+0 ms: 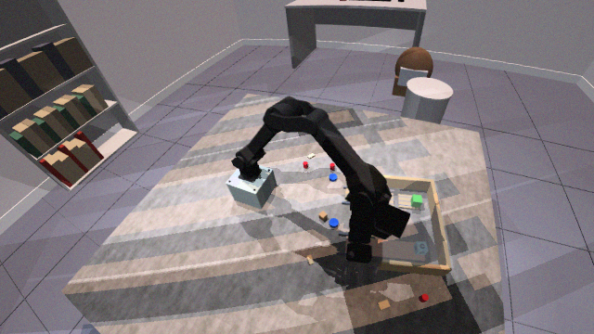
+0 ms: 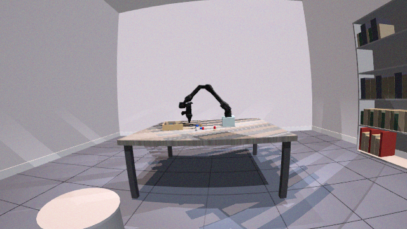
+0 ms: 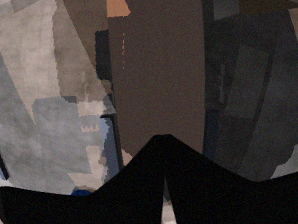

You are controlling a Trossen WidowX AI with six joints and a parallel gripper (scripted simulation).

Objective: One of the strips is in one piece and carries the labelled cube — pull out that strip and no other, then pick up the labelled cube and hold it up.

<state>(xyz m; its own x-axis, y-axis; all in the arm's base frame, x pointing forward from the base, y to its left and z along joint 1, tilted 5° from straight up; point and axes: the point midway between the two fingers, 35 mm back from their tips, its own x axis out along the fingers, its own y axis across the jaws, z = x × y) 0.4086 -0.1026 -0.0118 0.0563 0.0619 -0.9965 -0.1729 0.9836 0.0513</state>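
The pink strip is 90 mm ahead of my gripper tip, 10 mm to the left of it and 30 mm below it.
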